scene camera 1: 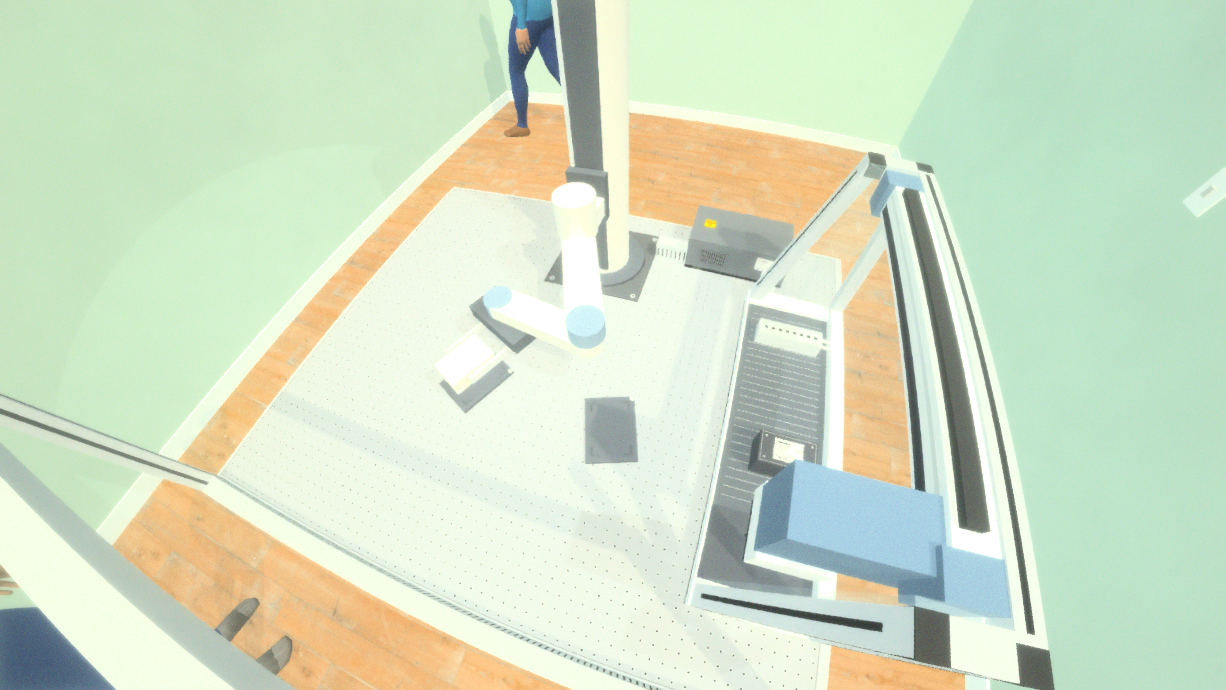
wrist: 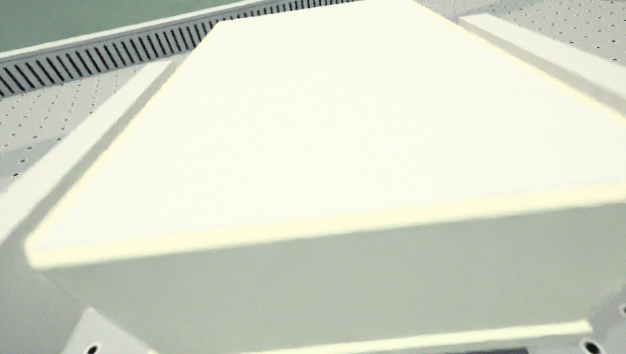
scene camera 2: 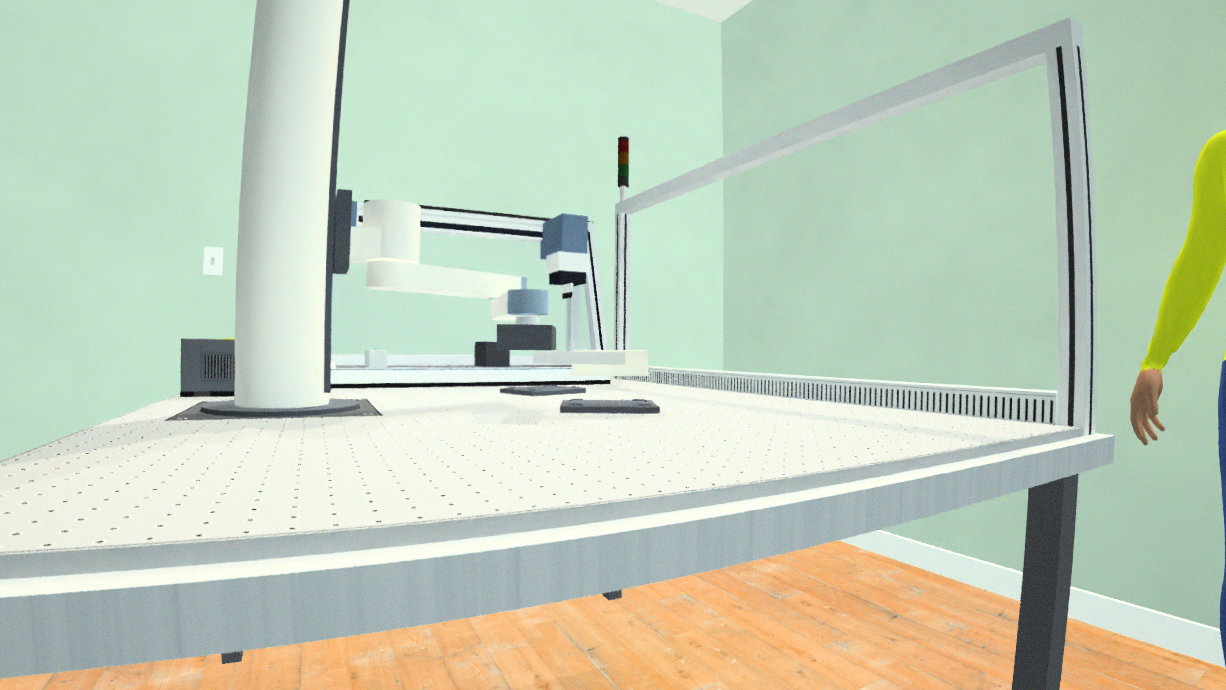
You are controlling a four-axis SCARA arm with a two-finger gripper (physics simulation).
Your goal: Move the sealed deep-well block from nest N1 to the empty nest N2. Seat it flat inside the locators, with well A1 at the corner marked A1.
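Places are measured from the arm's base along level axes (x ahead, y left, z up), in centimetres.
Pixels of known places: gripper, fingertip midpoint: [scene camera 1: 458, 367] [wrist: 316, 68] [scene camera 2: 622, 357]; arm's base at its link origin: [scene camera 1: 605, 260] [scene camera 2: 282, 415].
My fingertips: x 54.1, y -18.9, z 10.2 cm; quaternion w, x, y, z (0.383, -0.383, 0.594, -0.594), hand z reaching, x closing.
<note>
Ahead of a thing's pixels: the offset from my fingertips to its top centre. "pt": to the spot under its first point. Level surfaces: height alone.
The pale, sealed deep-well block {dx -2.1, dy +1.0, dz +1.3 cm} [scene camera 1: 465, 360] [scene camera 2: 636, 363] [wrist: 340, 125] is held level between the two long white fingers of my gripper [scene camera 1: 468, 354] [scene camera 2: 607, 361] [wrist: 316, 68], which is shut on it along its long sides. In the scene camera 2 view a gap shows between the block and the dark nest N1 {dx -2.1, dy +1.0, dz -7.4 cm} [scene camera 1: 480, 390] [scene camera 2: 610, 408] below it. The empty dark nest N2 {dx +0.4, dy +38.8, dz -7.4 cm} [scene camera 1: 610, 430] [scene camera 2: 542, 390] lies apart on the perforated table. The A1 marks and the wells cannot be made out. The block hides the fingers' pads in the wrist view.
The arm's thick column [scene camera 1: 616, 154] [scene camera 2: 287, 205] stands behind the nests beside a grey controller box [scene camera 1: 742, 240] [scene camera 2: 205, 366]. A slatted bed {dz -4.0 cm} [scene camera 1: 776, 394] carries a small black box {pt dx -1.1, dy +75.7, dz +3.1 cm} [scene camera 1: 785, 450], under a gantry with a blue head {pt dx +20.3, dy +71.3, dz +39.8 cm} [scene camera 1: 849, 518] [scene camera 2: 564, 235]. A frame post [scene camera 2: 1072, 240] stands at the table's edge.
</note>
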